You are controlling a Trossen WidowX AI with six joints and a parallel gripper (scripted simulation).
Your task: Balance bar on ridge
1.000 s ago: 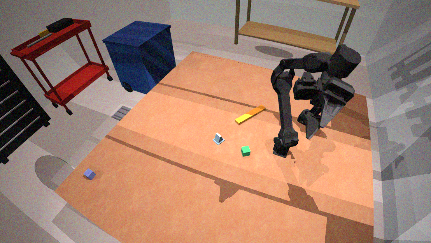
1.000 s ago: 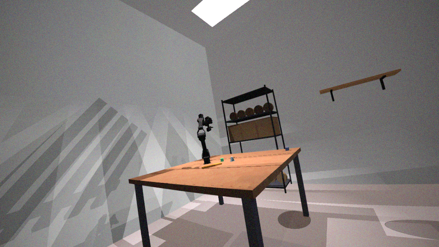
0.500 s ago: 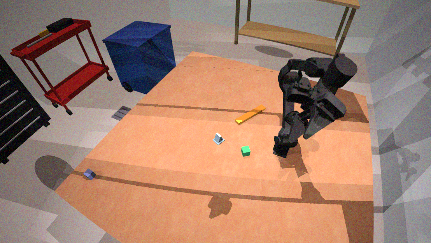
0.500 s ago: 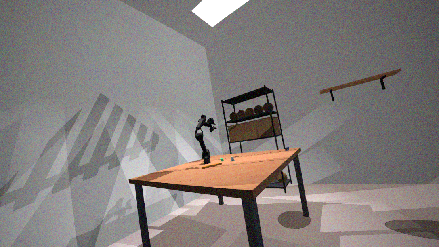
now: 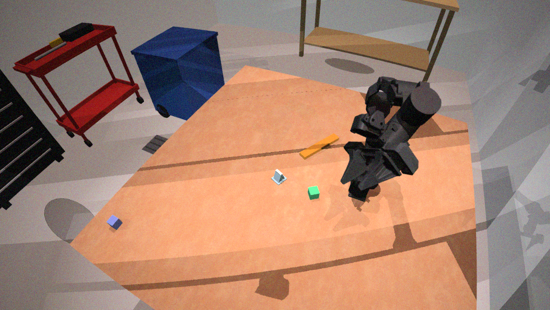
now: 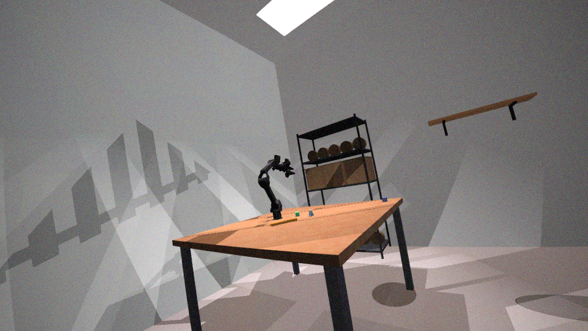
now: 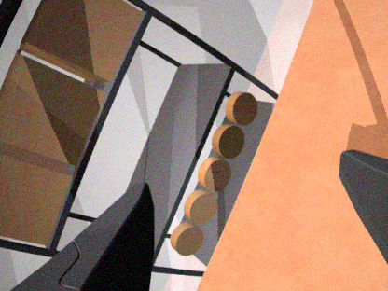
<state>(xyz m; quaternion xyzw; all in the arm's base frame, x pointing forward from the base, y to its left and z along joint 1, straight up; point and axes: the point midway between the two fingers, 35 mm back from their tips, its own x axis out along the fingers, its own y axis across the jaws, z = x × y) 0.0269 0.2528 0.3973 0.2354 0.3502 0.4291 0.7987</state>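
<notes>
My gripper tip is now 170 mm short of the yellow-orange bar, 440 mm to the left of it and 380 mm above it. Also, from my gripper tip: green cube (110 mm ahead, 200 mm to the right, 370 mm below); purple cube (700 mm ahead, 220 mm to the left, 370 mm below).
</notes>
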